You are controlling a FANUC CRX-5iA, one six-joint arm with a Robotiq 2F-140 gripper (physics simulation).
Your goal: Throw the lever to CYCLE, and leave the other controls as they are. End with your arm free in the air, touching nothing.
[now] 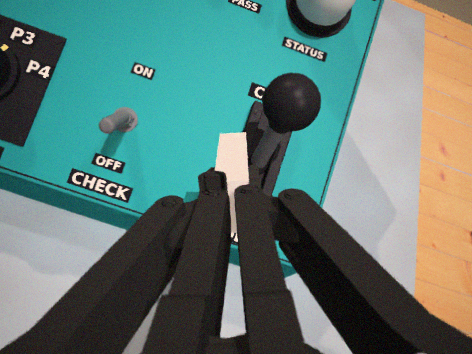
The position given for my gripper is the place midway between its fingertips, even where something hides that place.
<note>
In view: my gripper point(234, 153) and a lever point(291, 102).
</note>
